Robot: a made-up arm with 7 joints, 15 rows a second.
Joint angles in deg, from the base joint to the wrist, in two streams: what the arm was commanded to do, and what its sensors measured. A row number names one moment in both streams.
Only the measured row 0 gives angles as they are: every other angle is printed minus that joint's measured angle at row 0.
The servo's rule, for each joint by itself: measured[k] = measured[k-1] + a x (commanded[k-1-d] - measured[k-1]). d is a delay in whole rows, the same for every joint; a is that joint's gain. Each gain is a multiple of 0.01, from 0.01 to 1. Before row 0 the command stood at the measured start. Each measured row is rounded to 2 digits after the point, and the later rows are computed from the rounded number. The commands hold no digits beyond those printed.
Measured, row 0: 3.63 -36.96 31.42 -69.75 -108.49 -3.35 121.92
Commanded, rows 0 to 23: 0.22 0.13 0.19 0.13 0.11 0.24 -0.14; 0.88 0.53 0.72 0.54 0.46 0.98 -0.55; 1.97 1.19 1.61 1.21 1.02 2.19 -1.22; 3.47 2.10 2.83 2.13 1.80 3.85 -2.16; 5.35 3.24 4.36 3.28 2.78 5.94 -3.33; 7.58 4.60 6.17 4.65 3.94 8.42 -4.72; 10.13 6.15 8.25 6.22 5.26 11.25 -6.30; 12.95 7.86 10.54 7.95 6.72 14.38 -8.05; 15.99 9.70 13.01 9.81 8.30 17.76 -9.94; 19.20 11.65 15.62 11.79 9.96 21.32 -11.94; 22.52 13.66 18.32 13.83 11.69 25.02 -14.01; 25.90 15.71 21.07 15.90 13.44 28.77 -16.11; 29.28 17.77 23.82 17.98 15.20 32.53 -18.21; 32.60 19.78 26.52 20.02 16.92 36.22 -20.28; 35.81 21.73 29.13 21.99 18.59 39.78 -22.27; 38.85 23.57 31.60 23.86 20.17 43.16 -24.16; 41.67 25.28 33.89 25.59 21.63 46.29 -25.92; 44.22 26.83 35.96 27.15 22.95 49.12 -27.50; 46.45 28.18 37.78 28.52 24.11 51.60 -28.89; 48.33 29.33 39.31 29.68 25.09 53.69 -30.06; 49.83 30.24 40.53 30.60 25.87 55.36 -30.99; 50.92 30.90 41.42 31.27 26.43 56.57 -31.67; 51.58 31.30 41.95 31.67 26.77 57.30 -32.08; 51.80 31.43 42.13 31.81 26.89 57.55 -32.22
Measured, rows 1 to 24: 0.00 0.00 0.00 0.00 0.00 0.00 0.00; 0.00 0.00 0.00 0.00 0.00 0.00 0.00; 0.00 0.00 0.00 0.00 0.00 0.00 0.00; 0.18 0.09 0.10 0.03 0.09 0.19 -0.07; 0.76 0.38 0.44 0.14 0.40 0.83 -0.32; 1.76 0.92 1.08 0.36 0.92 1.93 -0.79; 3.18 1.71 2.04 0.73 1.66 3.49 -1.50; 4.98 2.74 3.32 1.27 2.60 5.47 -2.45; 7.14 3.99 4.89 1.98 3.73 7.86 -3.63; 9.62 5.44 6.74 2.87 5.02 10.61 -5.02; 12.38 7.06 8.83 3.94 6.45 13.66 -6.60; 15.38 8.83 11.13 5.17 8.00 16.98 -8.34; 18.55 10.72 13.60 6.56 9.65 20.50 -10.21; 21.85 12.69 16.20 8.09 11.36 24.16 -12.19; 25.21 14.71 18.88 9.73 13.11 27.89 -14.23; 28.59 16.76 21.60 11.46 14.87 31.65 -16.30; 31.92 18.78 24.31 13.26 16.59 35.35 -18.37; 35.15 20.76 26.96 15.09 18.27 38.94 -20.40; 38.22 22.64 29.51 16.93 19.87 42.36 -22.36; 41.08 24.41 31.92 18.75 21.35 45.54 -24.21; 43.69 26.03 34.14 20.51 22.69 48.44 -25.92; 45.98 27.47 36.14 22.19 23.88 51.00 -27.46; 47.93 28.72 37.88 23.76 24.90 53.18 -28.81; 49.51 29.74 39.34 25.20 25.71 54.95 -29.94
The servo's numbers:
d 3
a 0.83 0.67 0.55 0.21 0.84 0.81 0.52

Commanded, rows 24 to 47: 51.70 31.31 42.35 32.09 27.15 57.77 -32.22; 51.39 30.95 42.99 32.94 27.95 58.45 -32.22; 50.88 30.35 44.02 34.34 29.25 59.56 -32.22; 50.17 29.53 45.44 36.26 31.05 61.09 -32.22; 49.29 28.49 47.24 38.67 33.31 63.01 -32.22; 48.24 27.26 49.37 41.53 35.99 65.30 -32.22; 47.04 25.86 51.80 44.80 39.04 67.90 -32.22; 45.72 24.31 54.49 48.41 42.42 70.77 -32.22; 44.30 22.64 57.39 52.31 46.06 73.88 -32.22; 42.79 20.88 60.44 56.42 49.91 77.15 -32.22; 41.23 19.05 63.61 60.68 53.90 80.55 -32.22; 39.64 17.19 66.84 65.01 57.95 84.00 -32.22; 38.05 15.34 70.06 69.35 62.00 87.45 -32.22; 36.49 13.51 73.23 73.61 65.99 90.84 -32.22; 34.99 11.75 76.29 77.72 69.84 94.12 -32.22; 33.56 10.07 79.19 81.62 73.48 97.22 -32.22; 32.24 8.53 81.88 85.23 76.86 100.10 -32.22; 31.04 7.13 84.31 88.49 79.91 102.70 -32.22; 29.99 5.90 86.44 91.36 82.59 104.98 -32.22; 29.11 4.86 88.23 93.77 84.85 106.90 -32.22; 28.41 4.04 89.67 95.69 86.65 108.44 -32.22; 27.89 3.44 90.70 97.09 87.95 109.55 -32.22; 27.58 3.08 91.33 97.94 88.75 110.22 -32.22; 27.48 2.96 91.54 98.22 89.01 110.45 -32.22
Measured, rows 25 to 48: 50.68 30.52 40.48 26.47 26.31 56.26 -30.84; 51.43 31.04 41.29 27.56 26.70 57.10 -31.48; 51.74 31.30 41.75 28.45 26.86 57.46 -31.86; 51.71 31.31 42.08 29.21 27.10 57.71 -32.05; 51.44 31.07 42.58 29.99 27.81 58.31 -32.14; 50.98 30.59 43.37 30.90 29.02 59.32 -32.18; 50.31 29.88 44.51 32.03 30.73 60.75 -32.20; 49.46 28.95 46.01 33.42 32.90 62.58 -32.21; 48.45 27.82 47.86 35.12 35.50 64.78 -32.22; 47.28 26.51 50.03 37.15 38.47 67.31 -32.22; 45.99 25.04 52.48 39.51 41.79 70.11 -32.22; 44.59 23.43 55.18 42.20 45.38 73.16 -32.22; 43.10 21.72 58.07 45.19 49.19 76.39 -32.22; 41.55 19.93 61.12 48.44 53.15 79.76 -32.22; 39.96 18.09 64.27 51.92 57.18 83.19 -32.22; 38.37 16.25 67.45 55.58 61.23 86.64 -32.22; 36.81 14.41 70.63 59.37 65.23 90.04 -32.22; 35.30 12.63 73.74 63.22 69.10 93.34 -32.22; 33.86 10.91 76.74 67.08 72.78 96.48 -32.22; 32.52 9.32 79.57 70.89 76.21 99.41 -32.22; 31.29 7.85 82.18 74.59 79.32 102.07 -32.22; 30.21 6.54 84.52 78.11 82.07 104.43 -32.22; 29.30 5.41 86.56 81.40 84.41 106.43 -32.22; 28.56 4.49 88.27 84.40 86.29 108.06 -32.22
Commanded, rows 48 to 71: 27.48 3.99 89.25 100.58 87.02 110.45 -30.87; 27.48 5.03 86.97 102.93 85.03 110.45 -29.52; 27.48 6.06 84.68 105.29 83.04 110.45 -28.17; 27.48 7.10 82.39 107.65 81.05 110.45 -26.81; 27.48 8.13 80.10 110.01 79.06 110.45 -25.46; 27.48 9.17 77.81 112.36 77.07 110.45 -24.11; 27.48 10.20 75.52 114.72 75.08 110.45 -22.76; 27.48 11.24 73.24 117.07 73.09 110.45 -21.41; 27.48 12.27 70.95 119.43 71.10 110.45 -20.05; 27.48 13.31 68.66 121.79 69.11 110.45 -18.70; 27.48 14.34 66.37 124.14 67.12 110.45 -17.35; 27.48 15.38 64.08 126.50 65.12 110.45 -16.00; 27.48 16.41 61.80 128.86 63.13 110.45 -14.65; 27.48 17.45 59.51 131.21 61.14 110.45 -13.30; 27.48 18.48 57.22 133.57 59.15 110.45 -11.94; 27.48 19.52 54.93 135.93 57.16 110.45 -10.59; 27.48 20.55 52.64 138.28 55.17 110.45 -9.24; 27.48 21.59 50.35 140.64 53.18 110.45 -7.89; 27.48 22.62 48.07 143.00 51.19 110.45 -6.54; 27.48 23.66 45.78 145.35 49.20 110.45 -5.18; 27.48 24.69 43.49 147.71 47.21 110.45 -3.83; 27.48 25.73 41.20 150.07 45.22 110.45 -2.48; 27.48 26.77 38.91 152.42 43.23 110.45 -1.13; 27.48 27.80 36.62 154.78 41.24 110.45 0.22
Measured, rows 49 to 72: 28.00 3.79 89.61 87.06 87.68 109.27 -32.22; 27.65 3.31 90.56 89.34 88.58 110.04 -32.22; 27.51 3.08 91.10 91.20 88.94 110.37 -32.22; 27.49 3.69 90.08 93.17 87.33 110.43 -31.52; 27.48 4.59 88.37 95.22 85.40 110.45 -30.48; 27.48 5.57 86.34 97.33 83.42 110.45 -29.28; 27.48 6.60 84.17 99.50 81.43 110.45 -28.00; 27.48 7.63 81.93 101.71 79.44 110.45 -26.68; 27.48 8.66 79.66 103.95 77.45 110.45 -25.34; 27.48 9.69 77.38 106.21 75.46 110.45 -24.00; 27.48 10.73 75.10 108.49 73.47 110.45 -22.65; 27.48 11.76 72.82 110.79 71.48 110.45 -21.30; 27.48 12.80 70.53 113.10 69.49 110.45 -19.95; 27.48 13.83 68.24 115.42 67.50 110.45 -18.60; 27.48 14.87 65.95 117.75 65.50 110.45 -17.25; 27.48 15.90 63.67 120.08 63.51 110.45 -15.90; 27.48 16.94 61.38 122.42 61.52 110.45 -14.55; 27.48 17.97 59.09 124.76 59.53 110.45 -13.19; 27.48 19.01 56.80 127.11 57.54 110.45 -11.84; 27.48 20.04 54.51 129.46 55.55 110.45 -10.49; 27.48 21.08 52.22 131.81 53.56 110.45 -9.14; 27.48 22.11 49.94 134.16 51.57 110.45 -7.79; 27.48 23.15 47.65 136.51 49.58 110.45 -6.43; 27.48 24.18 45.36 138.86 47.59 110.45 -5.08
